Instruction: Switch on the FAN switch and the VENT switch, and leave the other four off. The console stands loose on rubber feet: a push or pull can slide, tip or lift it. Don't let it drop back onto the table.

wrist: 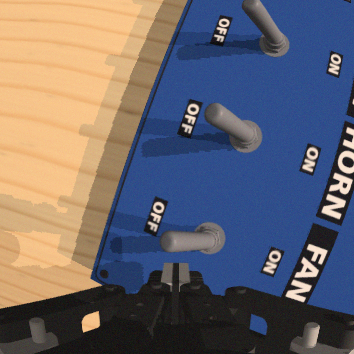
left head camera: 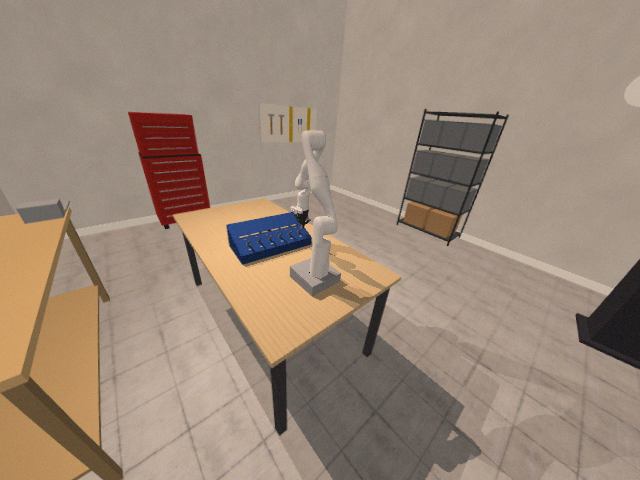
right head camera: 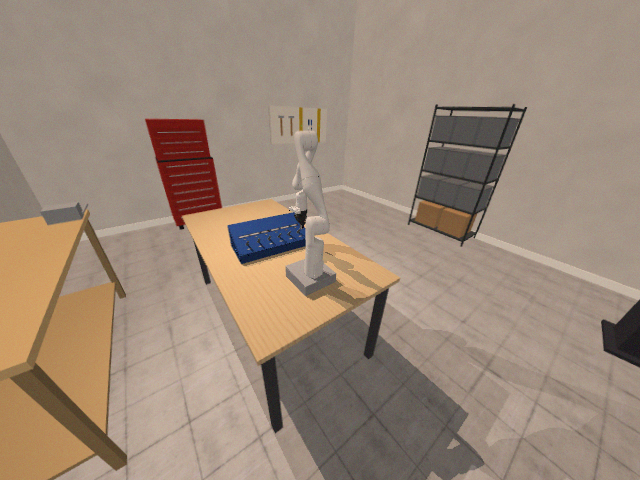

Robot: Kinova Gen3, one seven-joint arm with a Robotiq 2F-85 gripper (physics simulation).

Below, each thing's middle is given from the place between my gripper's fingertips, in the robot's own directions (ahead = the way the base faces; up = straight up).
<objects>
Now: the fan switch (wrist: pixel 170 240) 20 mm to the left of my hand, 10 mm below it and 10 mm ahead of it. The rest, counted from my hand: horn switch (wrist: pixel 215 114) 90 mm to the left, 20 mm ahead, 10 mm below; blue console (left head camera: pixel 239 233) 180 mm to the left, 120 mm ahead, 40 mm below.
</objects>
